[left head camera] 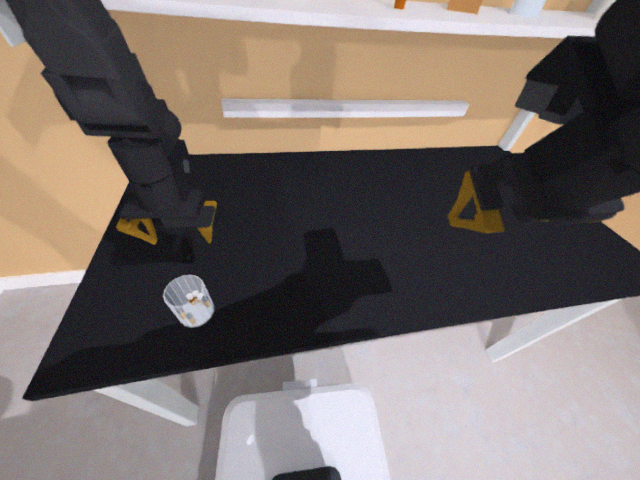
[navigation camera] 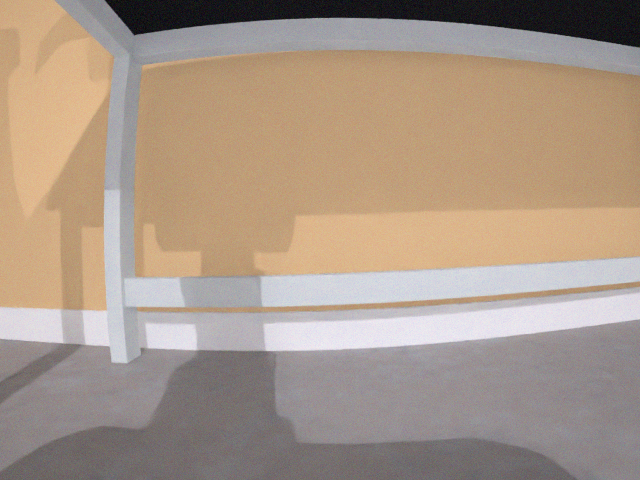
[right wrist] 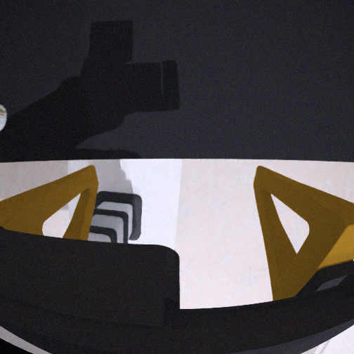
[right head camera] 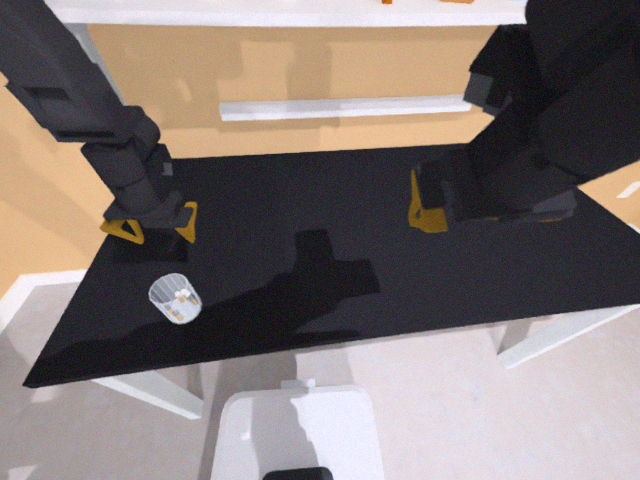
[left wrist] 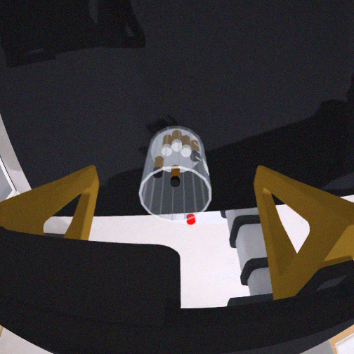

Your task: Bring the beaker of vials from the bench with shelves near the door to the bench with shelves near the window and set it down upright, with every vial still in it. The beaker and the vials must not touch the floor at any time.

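Note:
A clear beaker (left head camera: 189, 301) (right head camera: 176, 299) (left wrist: 175, 175) stands upright on the black bench top (left head camera: 403, 206) (right head camera: 382, 196) (left wrist: 240, 75), near its front left part. Several brown vials with white or dark caps show inside it. A sliver of the beaker (right wrist: 2, 117) shows at the left edge of the right wrist view. My left gripper (left head camera: 181, 241) (right head camera: 168, 240) (left wrist: 176, 173) is open and empty, above the bench and farther back than the beaker. My right gripper (right wrist: 175, 174) is open and empty, above the right part of the bench; its far finger is mostly hidden in the head views.
A white shelf (left head camera: 310, 18) (right head camera: 310, 16) with orange and pale items runs above the bench at the back. A white rail (left head camera: 341, 108) is on the wall. The robot's white base (left head camera: 336, 423) is in front of the bench. White legs (left head camera: 155, 400) (navigation camera: 121, 232) support the bench.

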